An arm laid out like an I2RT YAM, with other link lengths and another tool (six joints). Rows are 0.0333 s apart.
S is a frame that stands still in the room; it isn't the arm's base.
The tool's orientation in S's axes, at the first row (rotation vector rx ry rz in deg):
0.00, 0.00, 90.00
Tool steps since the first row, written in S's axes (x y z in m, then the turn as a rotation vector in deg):
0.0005, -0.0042, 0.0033, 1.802, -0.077, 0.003
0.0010, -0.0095, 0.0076, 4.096, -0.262, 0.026
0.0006, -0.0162, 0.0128, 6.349, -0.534, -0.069
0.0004, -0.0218, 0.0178, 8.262, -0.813, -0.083
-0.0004, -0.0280, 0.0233, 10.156, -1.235, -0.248
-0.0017, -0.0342, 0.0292, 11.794, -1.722, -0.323
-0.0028, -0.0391, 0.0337, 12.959, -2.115, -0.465
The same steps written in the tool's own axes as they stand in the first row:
-0.0042, -0.0005, 0.0033, -0.077, -1.802, 0.003
-0.0095, -0.0010, 0.0076, -0.262, -4.096, 0.026
-0.0162, -0.0006, 0.0128, -0.534, -6.349, -0.069
-0.0218, -0.0004, 0.0178, -0.813, -8.262, -0.083
-0.0280, 0.0004, 0.0233, -1.235, -10.156, -0.248
-0.0342, 0.0017, 0.0292, -1.722, -11.794, -0.323
-0.0391, 0.0028, 0.0337, -2.115, -12.959, -0.465

